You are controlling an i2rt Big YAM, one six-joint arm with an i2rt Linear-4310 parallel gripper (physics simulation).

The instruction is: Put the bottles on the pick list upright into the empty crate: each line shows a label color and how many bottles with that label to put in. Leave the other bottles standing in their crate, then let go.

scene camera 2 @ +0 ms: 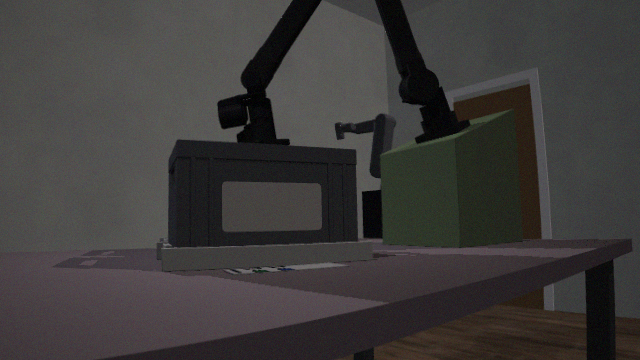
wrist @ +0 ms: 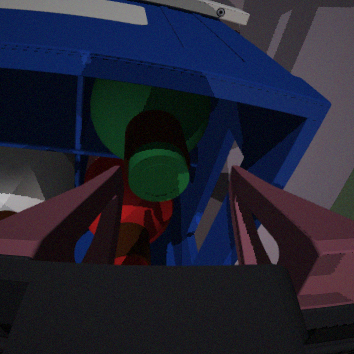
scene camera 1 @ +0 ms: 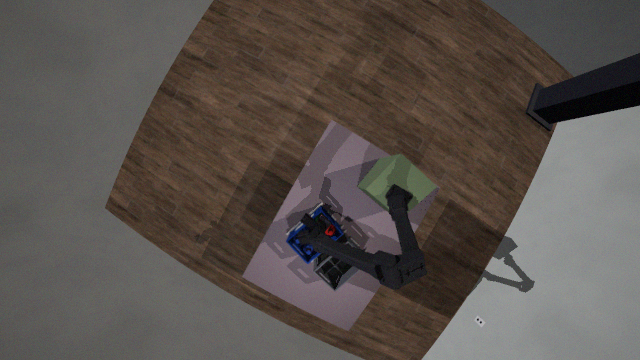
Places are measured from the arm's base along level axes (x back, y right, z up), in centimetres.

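Pixels of known places: gripper, fingertip midpoint: [wrist: 175, 176]; arm's base, link origin: [scene camera 2: 443, 134] [scene camera 1: 398, 195].
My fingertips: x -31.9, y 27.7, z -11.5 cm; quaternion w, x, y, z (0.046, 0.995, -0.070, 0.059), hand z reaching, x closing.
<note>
Ahead of a thing's pixels: the offset from my fingertips to its top centre. "spot": to the spot under its first point.
In the wrist view my gripper [wrist: 175, 176] is open. Its fingertips stand either side of the green cap of a green bottle {dx -0.7, dy +0.8, dz +0.9 cm} [wrist: 115, 110], with no grip on it; the cap is nearer the left finger. The bottle stands in a compartment of the blue crate {dx -10.4, dy +0.1, dz +2.1 cm} [wrist: 265, 95] [scene camera 1: 297, 253]. A red bottle {dx -4.1, dy -7.0, dz +0.9 cm} [wrist: 161, 212] [scene camera 1: 330, 230] stands beside it, partly behind the left finger. A white bottle {spot: dx -8.8, dy -1.8, dz -4.7 cm} [wrist: 40, 175] shows at the left edge. Blue bottles {dx -20.2, dy -1.0, dz +0.9 cm} [scene camera 1: 308, 250] show in the same crate. The grey crate [scene camera 1: 324, 280] [scene camera 2: 200, 200] stands beside it; its visible compartments look empty. The fingers are hidden behind it in scene camera 2.
The pick list {spot: dx -20.2, dy -37.6, dz -15.3 cm} [scene camera 2: 320, 266] lies before the grey crate, with a green and a blue mark; its numbers are unreadable. A light bar {spot: dx -23.9, dy -31.4, dz -14.0 cm} [scene camera 2: 270, 256] runs along that crate's foot. A green block [scene camera 1: 380, 175] [scene camera 2: 420, 200] carries the arm's base.
</note>
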